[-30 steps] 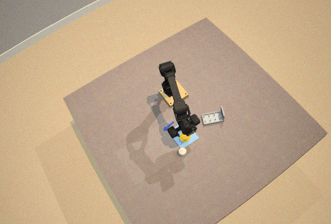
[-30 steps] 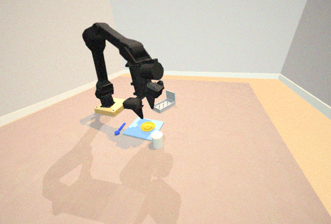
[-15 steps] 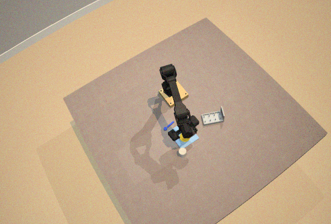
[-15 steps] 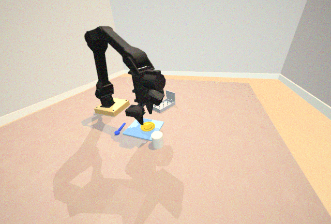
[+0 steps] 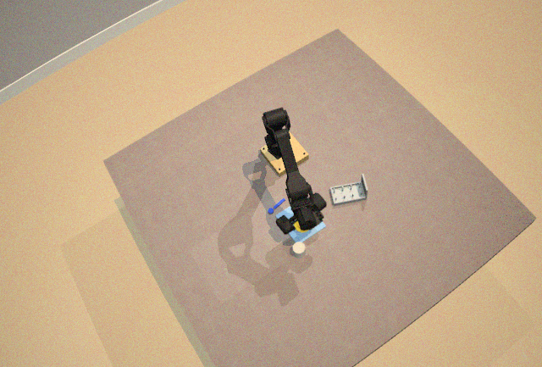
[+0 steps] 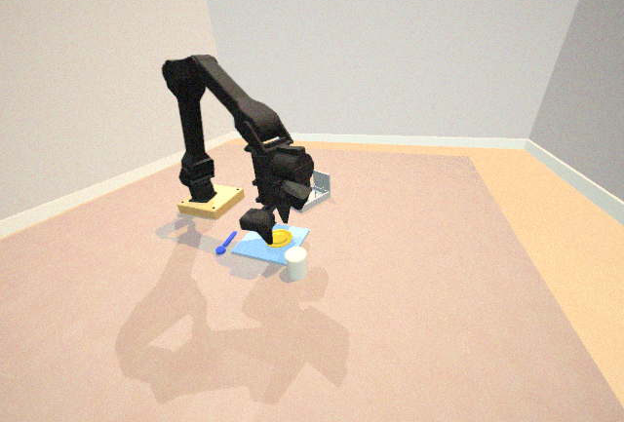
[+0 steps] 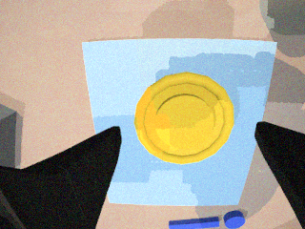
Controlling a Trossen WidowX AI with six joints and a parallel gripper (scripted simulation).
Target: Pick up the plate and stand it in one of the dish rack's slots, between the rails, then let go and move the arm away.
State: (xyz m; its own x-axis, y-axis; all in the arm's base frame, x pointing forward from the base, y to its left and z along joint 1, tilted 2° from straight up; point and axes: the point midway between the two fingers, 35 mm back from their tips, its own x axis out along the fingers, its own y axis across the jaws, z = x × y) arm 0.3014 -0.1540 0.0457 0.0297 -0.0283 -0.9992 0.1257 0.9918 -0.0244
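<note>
My gripper tip is now 2 cm above the yellow plate. From my gripper tip the other things lie so: blue spoon 13 cm behind, 2 cm to the right, 3 cm below; then light blue mat 2 cm behind, 1 cm to the left, 3 cm below; then white cup 7 cm ahead, 8 cm to the right, 1 cm below.
</note>
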